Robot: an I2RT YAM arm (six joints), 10 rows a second.
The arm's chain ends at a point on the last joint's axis. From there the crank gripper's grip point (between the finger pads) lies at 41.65 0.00 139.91 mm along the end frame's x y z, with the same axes.
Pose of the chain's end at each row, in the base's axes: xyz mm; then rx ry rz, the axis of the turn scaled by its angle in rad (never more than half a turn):
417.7 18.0 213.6 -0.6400 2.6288 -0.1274
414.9 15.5 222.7 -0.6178 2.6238 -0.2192
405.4 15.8 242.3 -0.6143 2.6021 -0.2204
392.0 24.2 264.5 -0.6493 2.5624 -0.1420
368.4 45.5 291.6 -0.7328 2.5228 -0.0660
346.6 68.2 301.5 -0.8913 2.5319 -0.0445
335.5 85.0 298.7 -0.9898 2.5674 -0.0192
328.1 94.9 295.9 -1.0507 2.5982 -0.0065
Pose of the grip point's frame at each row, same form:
444.3 0.6 71.1 -0.6400 2.6288 -0.1274
443.7 -11.0 82.1 -0.6178 2.6238 -0.2192
437.3 -10.2 102.2 -0.6143 2.6021 -0.2204
427.8 7.2 124.0 -0.6493 2.5624 -0.1420
406.0 37.0 150.8 -0.7328 2.5228 -0.0660
377.6 59.5 159.1 -0.8913 2.5319 -0.0445
357.6 75.4 154.7 -0.9898 2.5674 -0.0192
343.6 83.6 151.2 -1.0507 2.5982 -0.0065

